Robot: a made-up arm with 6 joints.
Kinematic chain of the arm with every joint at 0, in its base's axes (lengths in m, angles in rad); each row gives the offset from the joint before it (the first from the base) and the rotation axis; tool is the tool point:
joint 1: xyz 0 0 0.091 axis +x
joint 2: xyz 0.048 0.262 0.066 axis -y
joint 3: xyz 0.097 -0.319 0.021 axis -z
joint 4: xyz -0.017 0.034 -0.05 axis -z
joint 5: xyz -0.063 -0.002 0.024 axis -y
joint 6: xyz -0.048 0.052 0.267 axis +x
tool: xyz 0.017 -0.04 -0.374
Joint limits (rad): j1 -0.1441..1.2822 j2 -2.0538..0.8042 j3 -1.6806..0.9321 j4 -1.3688..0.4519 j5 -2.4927..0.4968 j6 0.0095..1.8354
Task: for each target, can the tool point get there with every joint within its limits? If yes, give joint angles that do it. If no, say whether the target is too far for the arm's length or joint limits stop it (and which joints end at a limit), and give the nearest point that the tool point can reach.
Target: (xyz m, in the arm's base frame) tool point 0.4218 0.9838 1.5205
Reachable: no: too far | nearest point 0.1881 0.3732 0.6462 | short by 1.092 m
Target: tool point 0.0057 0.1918 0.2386
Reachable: yes | joints 0.4444 -1.3952 0.2131 -0.0833 -0.3877 0.6492
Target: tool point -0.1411 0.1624 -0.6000
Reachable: no: joint limits stop it (at a limit: joint 3, joint 4, joint 5, joint 6) | nearest point -0.0986 0.1225 -0.4302 | short by 0.180 m
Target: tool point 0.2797 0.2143 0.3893
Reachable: yes | joints 0.4335 -1.8316 0.0892 -0.5633 -0.1217 1.4900
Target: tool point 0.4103 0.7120 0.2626
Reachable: no: joint limits stop it (at a limit: joint 1, joint 5, joint 6) | nearest point 0.3422 0.4858 0.2563 | short by 0.236 m
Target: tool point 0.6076 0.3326 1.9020
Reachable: no: too far | nearest point 0.2337 0.1187 0.7373 | short by 1.242 m
